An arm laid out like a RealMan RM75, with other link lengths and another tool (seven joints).
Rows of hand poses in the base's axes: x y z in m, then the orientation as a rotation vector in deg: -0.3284 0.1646 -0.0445 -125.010 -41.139 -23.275; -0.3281 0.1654 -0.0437 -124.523 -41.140 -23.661; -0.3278 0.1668 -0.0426 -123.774 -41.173 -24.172; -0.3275 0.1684 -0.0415 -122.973 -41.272 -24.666; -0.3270 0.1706 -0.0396 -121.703 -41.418 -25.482; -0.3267 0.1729 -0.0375 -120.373 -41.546 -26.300; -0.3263 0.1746 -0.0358 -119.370 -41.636 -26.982; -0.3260 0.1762 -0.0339 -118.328 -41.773 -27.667
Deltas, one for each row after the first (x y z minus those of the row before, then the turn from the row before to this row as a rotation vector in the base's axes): 0.0003 0.0008 0.0008 0.487 -0.242 0.036; 0.0003 0.0014 0.0011 0.728 -0.327 0.103; 0.0003 0.0016 0.0011 0.751 -0.340 0.168; 0.0005 0.0022 0.0019 1.194 -0.565 0.247; 0.0003 0.0023 0.0021 1.250 -0.565 0.255; 0.0004 0.0017 0.0017 0.949 -0.476 0.164; 0.0003 0.0016 0.0019 0.965 -0.501 0.205
